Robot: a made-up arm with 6 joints. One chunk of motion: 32 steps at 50 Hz.
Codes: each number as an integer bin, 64 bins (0 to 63) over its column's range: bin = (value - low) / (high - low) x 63, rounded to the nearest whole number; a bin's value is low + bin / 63 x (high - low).
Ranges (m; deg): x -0.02..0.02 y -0.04..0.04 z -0.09..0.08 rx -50..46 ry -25..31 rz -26..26
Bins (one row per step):
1: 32 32 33 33 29 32
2: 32 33 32 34 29 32
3: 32 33 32 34 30 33
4: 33 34 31 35 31 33
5: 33 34 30 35 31 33
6: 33 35 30 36 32 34
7: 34 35 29 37 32 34
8: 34 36 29 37 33 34
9: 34 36 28 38 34 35
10: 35 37 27 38 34 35
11: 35 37 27 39 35 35
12: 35 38 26 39 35 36
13: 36 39 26 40 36 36
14: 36 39 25 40 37 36
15: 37 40 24 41 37 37
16: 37 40 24 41 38 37
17: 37 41 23 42 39 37
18: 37 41 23 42 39 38
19: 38 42 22 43 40 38
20: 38 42 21 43 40 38
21: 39 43 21 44 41 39
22: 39 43 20 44 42 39
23: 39 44 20 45 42 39
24: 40 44 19 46 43 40
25: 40 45 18 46 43 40
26: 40 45 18 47 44 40
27: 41 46 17 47 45 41
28: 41 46 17 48 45 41
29: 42 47 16 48 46 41
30: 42 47 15 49 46 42
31: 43 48 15 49 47 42
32: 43 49 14 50 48 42
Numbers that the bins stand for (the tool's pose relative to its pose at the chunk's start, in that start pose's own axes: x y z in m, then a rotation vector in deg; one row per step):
1: 0.0003 0.0006 -0.0010 0.29 0.78 0.41
2: 0.0003 0.0019 -0.0037 1.81 0.78 0.41
3: 0.0003 0.0019 -0.0037 1.81 1.67 1.24
4: 0.0010 0.0032 -0.0063 3.33 2.56 1.24
5: 0.0010 0.0032 -0.0090 3.33 2.56 1.24
6: 0.0010 0.0044 -0.0090 4.86 3.44 2.06
7: 0.0016 0.0044 -0.0117 6.38 3.44 2.06
8: 0.0016 0.0057 -0.0117 6.38 4.33 2.06
9: 0.0016 0.0057 -0.0144 7.90 5.22 2.89
10: 0.0022 0.0070 -0.0171 7.90 5.22 2.89
11: 0.0022 0.0070 -0.0171 9.43 6.11 2.89
12: 0.0022 0.0083 -0.0198 9.43 6.11 3.71
13: 0.0029 0.0095 -0.0198 10.95 7.00 3.71
14: 0.0029 0.0095 -0.0225 10.95 7.89 3.71
15: 0.0035 0.0108 -0.0252 12.48 7.89 4.54
16: 0.0035 0.0108 -0.0252 12.48 8.78 4.54
17: 0.0035 0.0121 -0.0279 14.00 9.67 4.54
18: 0.0035 0.0121 -0.0279 14.00 9.67 5.37
19: 0.0041 0.0133 -0.0306 15.52 10.56 5.37
20: 0.0041 0.0133 -0.0333 15.52 10.56 5.37
21: 0.0048 0.0146 -0.0333 17.05 11.44 6.19
22: 0.0048 0.0146 -0.0360 17.05 12.33 6.19
23: 0.0048 0.0159 -0.0360 18.57 12.33 6.19
24: 0.0054 0.0159 -0.0387 20.10 13.22 7.02
25: 0.0054 0.0171 -0.0414 20.10 13.22 7.02
26: 0.0054 0.0171 -0.0414 21.62 14.11 7.02
27: 0.0060 0.0184 -0.0441 21.62 15.00 7.84
28: 0.0060 0.0184 -0.0441 23.14 15.00 7.84
29: 0.0067 0.0197 -0.0468 23.14 15.89 7.84
30: 0.0067 0.0197 -0.0495 24.67 15.89 8.67
31: 0.0073 0.0210 -0.0495 24.67 16.78 8.67
32: 0.0073 0.0222 -0.0522 26.19 17.67 8.67

